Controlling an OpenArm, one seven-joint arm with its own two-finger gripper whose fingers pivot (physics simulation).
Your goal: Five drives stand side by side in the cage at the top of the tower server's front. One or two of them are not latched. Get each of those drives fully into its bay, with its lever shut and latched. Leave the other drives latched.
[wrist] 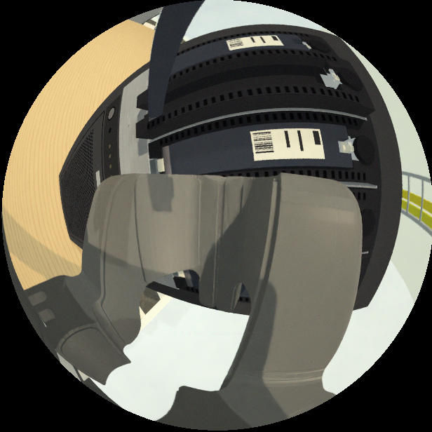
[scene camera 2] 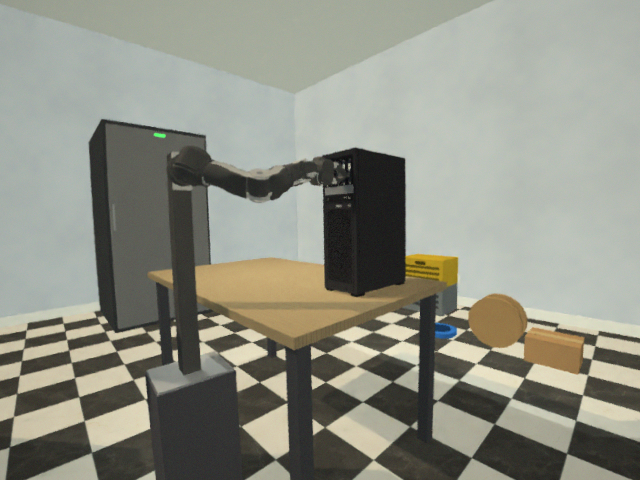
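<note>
The black tower server (scene camera 2: pixel 382 222) (wrist: pixel 387 165) stands on the table, its drive cage facing my gripper. In the wrist view the second drive from the top (wrist: pixel 235 77) has its lever (wrist: pixel 167 55) swung far out toward the camera; how deep this drive sits is unclear. The top drive (wrist: pixel 205 56) and the third drive (wrist: pixel 215 150) have their levers flat against their fronts. My gripper (scene camera 2: pixel 342 174) (wrist: pixel 228 245) is shut with nothing visible between its fingers, close before the cage. It covers most of the fourth and fifth drives, so their levers cannot be judged.
The wooden table (scene camera 2: pixel 248 284) (wrist: pixel 45 140) carries the server. A grey strip (wrist: pixel 134 115) borders the cage beside the front panel. A tall dark cabinet (scene camera 2: pixel 139 222) stands behind the arm. A yellow toolbox (scene camera 2: pixel 439 266), a blue ring (scene camera 2: pixel 451 331) and brown blocks are beyond the table.
</note>
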